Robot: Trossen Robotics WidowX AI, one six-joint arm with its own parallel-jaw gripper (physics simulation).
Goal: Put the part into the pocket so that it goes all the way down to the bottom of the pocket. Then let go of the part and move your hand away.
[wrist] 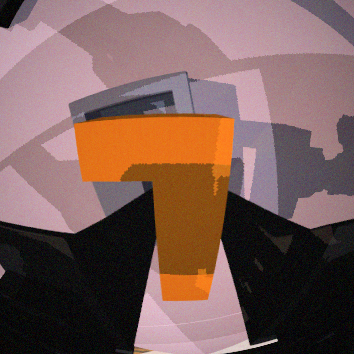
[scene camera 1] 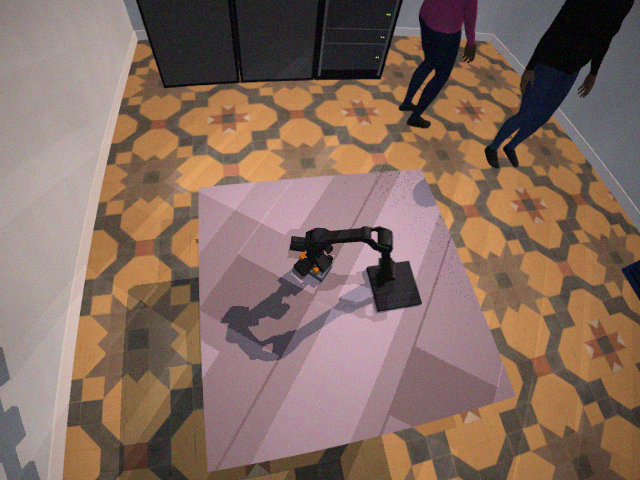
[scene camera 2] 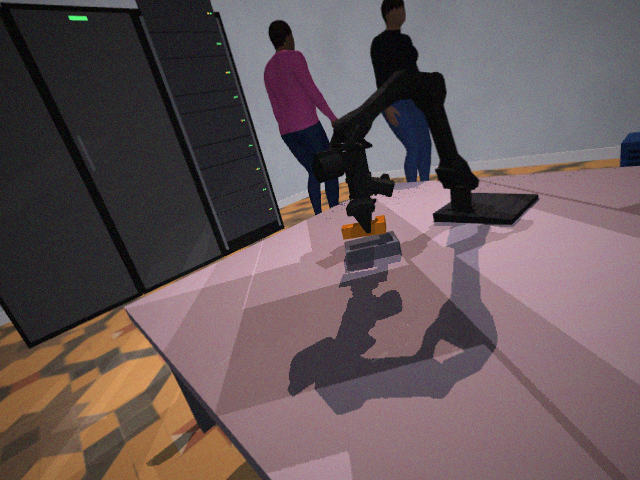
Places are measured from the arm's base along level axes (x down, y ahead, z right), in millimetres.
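Where they show: gripper, fingertip midpoint: point(wrist: 186, 195) point(scene camera 1: 312, 265) point(scene camera 2: 369, 231); arm's base, origin of the base link: point(scene camera 1: 384, 275) point(scene camera 2: 461, 207).
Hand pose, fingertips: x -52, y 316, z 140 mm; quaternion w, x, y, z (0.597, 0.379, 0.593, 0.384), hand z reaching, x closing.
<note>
Things, the pixels of their top centre, and the offset from my fingertips. Level surfaces: height alone.
- orange part, middle of its top: point(wrist: 156, 243) point(scene camera 2: 362, 221) point(scene camera 1: 312, 259) dx -23, dy -8, dz +18 mm
- grey block with the pocket, middle of its top: point(wrist: 143, 177) point(scene camera 2: 370, 241) point(scene camera 1: 314, 263) dx +40, dy -24, dz +19 mm
- pink table top, its level: dx +76 mm
The orange part point(scene camera 1: 315, 269) point(scene camera 2: 352, 230) point(wrist: 190, 145) is held between the fingers of my gripper point(scene camera 1: 313, 262) point(scene camera 2: 368, 227) point(wrist: 186, 195), which is shut on it. In the wrist view the part looks like an L, with a wide bar and a leg between the fingers. The grey block with the pocket point(scene camera 1: 321, 277) point(scene camera 2: 373, 257) point(wrist: 125, 96) lies on the table. The part is above the block, close over its back edge in scene camera 2. In the wrist view the block is turned slightly against the part. The part hides much of the pocket, and its underside is hidden.
The arm's black base plate point(scene camera 1: 403, 297) point(scene camera 2: 496, 206) stands on the pink table top point(scene camera 1: 330, 387) point(scene camera 2: 413, 439), to the right of the block. Dark arm shadows fall across the table. Dark cabinets point(scene camera 1: 191, 41) point(scene camera 2: 82, 129) and two people stand beyond the table.
</note>
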